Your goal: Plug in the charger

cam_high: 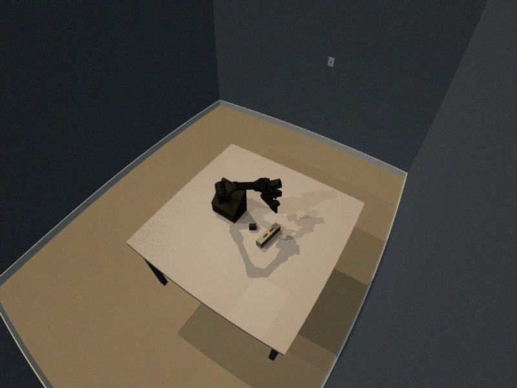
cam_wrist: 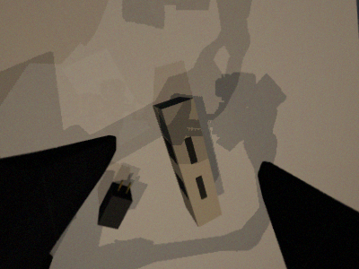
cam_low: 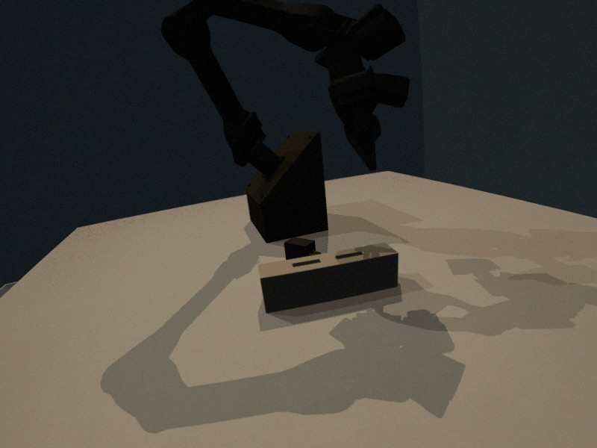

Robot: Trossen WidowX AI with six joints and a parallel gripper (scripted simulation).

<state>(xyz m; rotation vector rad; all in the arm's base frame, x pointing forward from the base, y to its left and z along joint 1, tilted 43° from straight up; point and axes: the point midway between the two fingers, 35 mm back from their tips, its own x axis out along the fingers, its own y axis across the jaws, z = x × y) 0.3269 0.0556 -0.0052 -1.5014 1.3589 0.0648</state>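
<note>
My gripper tip is 160 mm above the dark charger, 100 mm past it and 80 mm to the left of it.
</note>
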